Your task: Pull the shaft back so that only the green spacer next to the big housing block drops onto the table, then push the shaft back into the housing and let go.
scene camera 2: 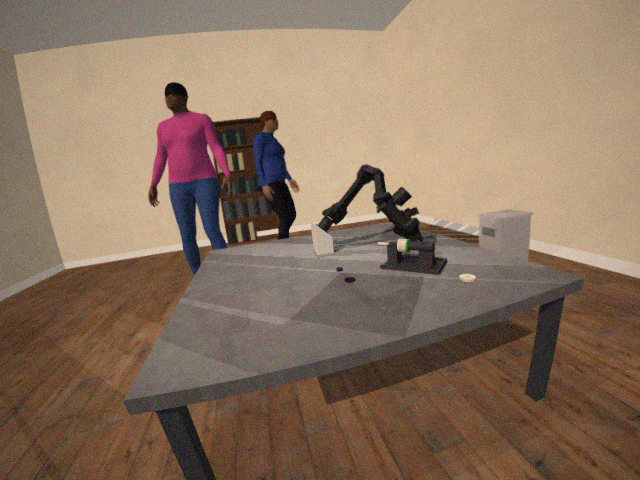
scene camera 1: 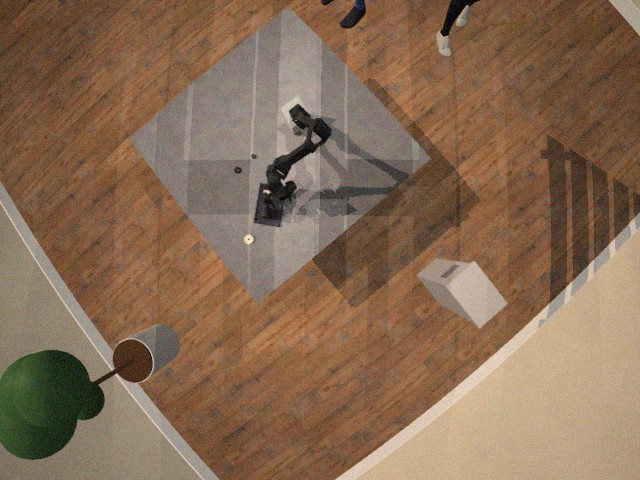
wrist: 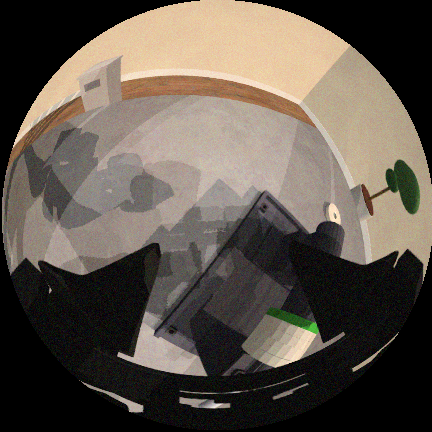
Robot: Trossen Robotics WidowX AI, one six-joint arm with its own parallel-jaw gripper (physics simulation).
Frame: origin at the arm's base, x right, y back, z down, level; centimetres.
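Seen in the pictures: gripper, fingertip midpoint: (scene camera 2: 418,240) (scene camera 1: 282,204) (wrist: 226,249); arm's base, link origin: (scene camera 2: 321,228) (scene camera 1: 296,112).
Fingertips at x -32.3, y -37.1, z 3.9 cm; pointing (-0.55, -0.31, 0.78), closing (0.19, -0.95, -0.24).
Offsets run from my fingertips to a thing's middle. "pt": to the spot under its first point. Level surfaces: height alone.
The dark fixture has a base plate (scene camera 1: 267,217) (scene camera 2: 408,266) (wrist: 187,327) with uprights and a big dark housing block (scene camera 2: 426,249). The green spacer @(dx +7.6, dy -4.4, dz -0.1 cm) (scene camera 2: 407,245) (wrist: 295,320) is a thin ring against the housing side, beside a thicker cream spacer (scene camera 2: 401,244) (wrist: 279,341). The pale shaft @(pt dx +14.8, dy +3.1, dz -0.6 cm) (scene camera 2: 383,243) sticks out to the left in the second scene view. My gripper (scene camera 1: 273,197) (scene camera 2: 417,237) (wrist: 226,249) is open and empty, tilted downward just above the housing side of the fixture. In the wrist view the right finger partly hides the housing and spacers.
Two small dark rings @(dx +34.3, dy +4.6, dz +7.3 cm) (scene camera 1: 253,156) @(dx +34.3, dy -7.7, dz +7.5 cm) (scene camera 1: 237,169) (scene camera 2: 339,269) (scene camera 2: 349,279) and a cream disc @(dx -1.2, dy -27.9, dz +7.4 cm) (scene camera 1: 248,239) (scene camera 2: 467,277) (wrist: 333,213) lie on the table @(dz +7.8 cm) (scene camera 1: 217,118) (scene camera 2: 248,304). A white block (scene camera 2: 323,240) stands at the arm's base. A pale cabinet (scene camera 1: 465,291) (scene camera 2: 505,236) (wrist: 102,85) stands beyond the table.
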